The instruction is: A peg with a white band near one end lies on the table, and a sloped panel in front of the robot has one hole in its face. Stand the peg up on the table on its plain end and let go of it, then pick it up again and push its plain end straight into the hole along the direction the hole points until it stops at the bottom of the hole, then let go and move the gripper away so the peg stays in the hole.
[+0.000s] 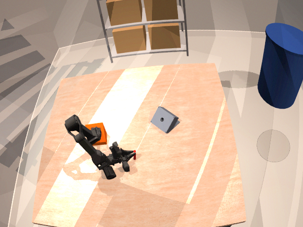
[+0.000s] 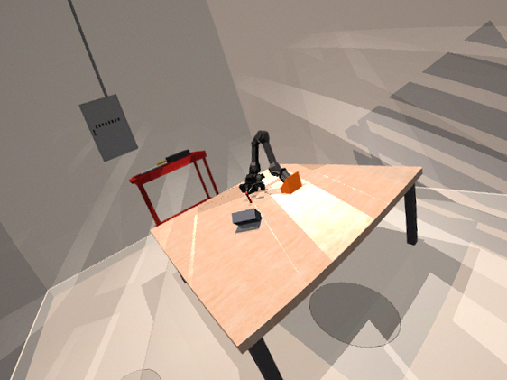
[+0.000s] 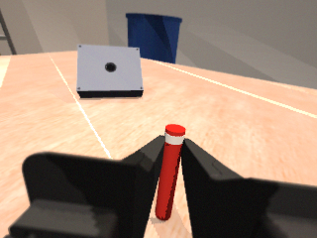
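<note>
My gripper tip is now 10 mm above the red peg. The rest, counted from my gripper tip: grey sloped panel: 240 mm to the left, 160 mm ahead, 30 mm below.
</note>
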